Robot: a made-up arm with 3 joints. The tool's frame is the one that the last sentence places.
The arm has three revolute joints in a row. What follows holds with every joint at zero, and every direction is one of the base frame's.
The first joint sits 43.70 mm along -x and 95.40 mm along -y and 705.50 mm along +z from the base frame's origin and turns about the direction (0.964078, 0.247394, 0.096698).
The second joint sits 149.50 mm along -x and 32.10 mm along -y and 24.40 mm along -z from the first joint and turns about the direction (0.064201, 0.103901, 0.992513).
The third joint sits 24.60 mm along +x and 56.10 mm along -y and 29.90 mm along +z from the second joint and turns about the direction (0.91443, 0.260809, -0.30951).
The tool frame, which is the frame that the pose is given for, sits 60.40 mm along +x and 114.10 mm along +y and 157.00 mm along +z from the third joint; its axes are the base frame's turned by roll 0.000, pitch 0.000 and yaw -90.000 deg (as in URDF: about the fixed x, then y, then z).
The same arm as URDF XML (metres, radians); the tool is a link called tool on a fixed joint. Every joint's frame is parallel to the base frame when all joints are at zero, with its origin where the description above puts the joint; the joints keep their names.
<robot name="arm">
<joint name="joint 1" type="continuous"><parent link="base"/><child link="link1"/><origin xyz="-0.0437 -0.0954 0.7055"/><axis xyz="0.964078 0.247394 0.096698"/></joint>
<joint name="joint 2" type="continuous"><parent link="link1"/><child link="link2"/><origin xyz="-0.1495 -0.0321 -0.0244"/><axis xyz="0.064201 0.103901 0.992513"/></joint>
<joint name="joint 3" type="continuous"><parent link="link2"/><child link="link3"/><origin xyz="0.0246 -0.0561 0.0299"/><axis xyz="0.91443 0.260809 -0.30951"/></joint>
<joint name="tool_fixed" type="fixed"><parent link="link3"/><child link="tool"/><origin xyz="0.0604 0.1141 0.157" rpy="0 0 -1.5708"/></joint>
<link name="base"/>
<link name="link1"/>
<link name="link2"/>
<link name="link3"/>
<link name="tool"/>
</robot>

